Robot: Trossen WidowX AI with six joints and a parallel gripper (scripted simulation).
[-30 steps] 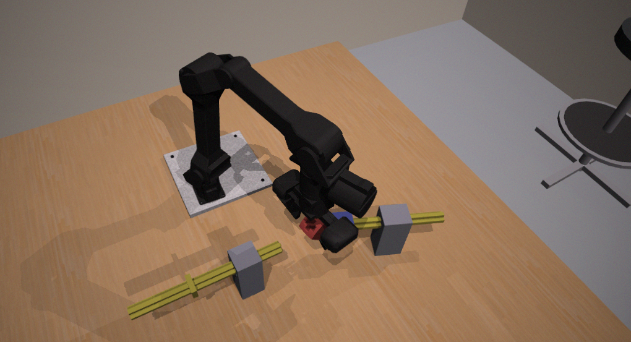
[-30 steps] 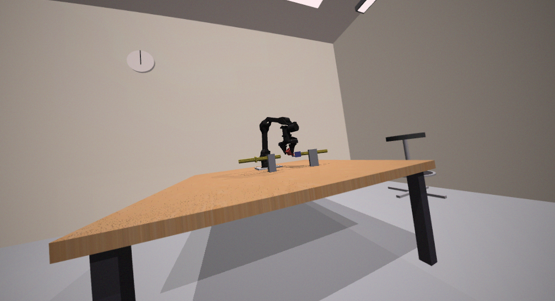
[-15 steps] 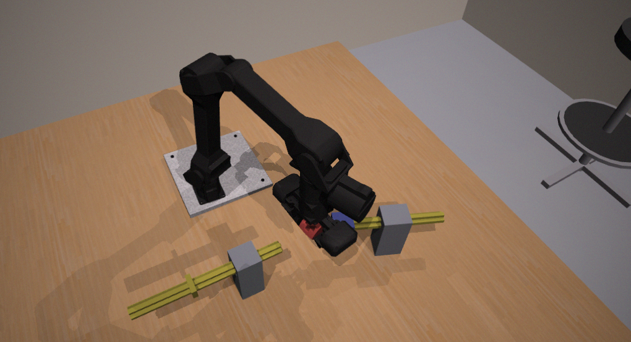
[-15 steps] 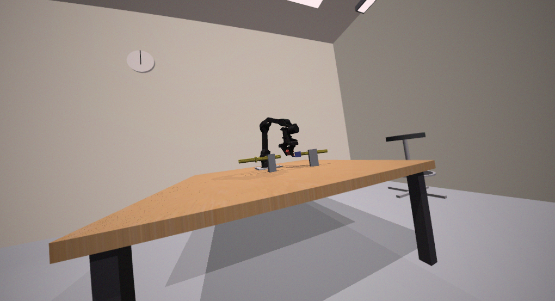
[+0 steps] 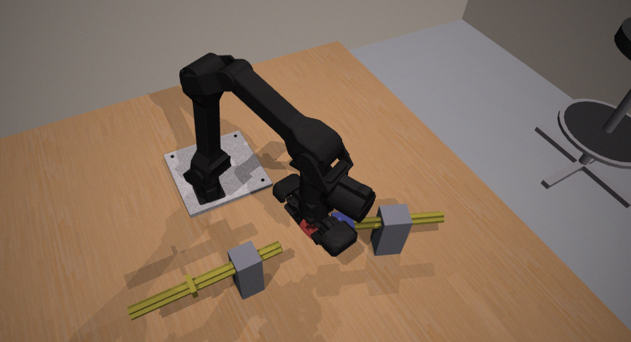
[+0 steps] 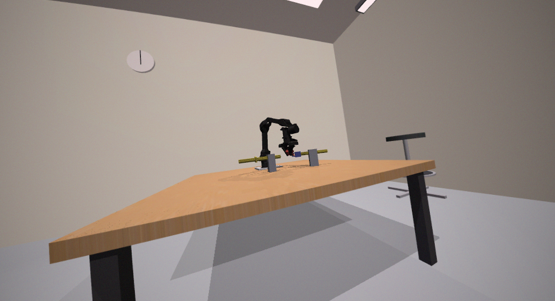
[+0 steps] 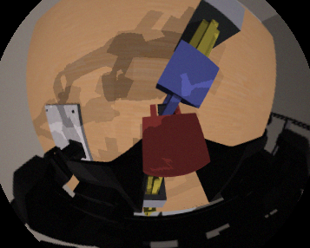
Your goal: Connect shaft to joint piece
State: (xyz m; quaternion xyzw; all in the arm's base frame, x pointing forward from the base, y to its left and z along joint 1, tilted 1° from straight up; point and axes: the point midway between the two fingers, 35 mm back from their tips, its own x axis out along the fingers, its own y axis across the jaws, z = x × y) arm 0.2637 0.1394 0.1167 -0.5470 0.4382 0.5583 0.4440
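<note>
Right now my gripper tip is 10 mm to the right of the red joint piece and 30 mm below it.
</note>
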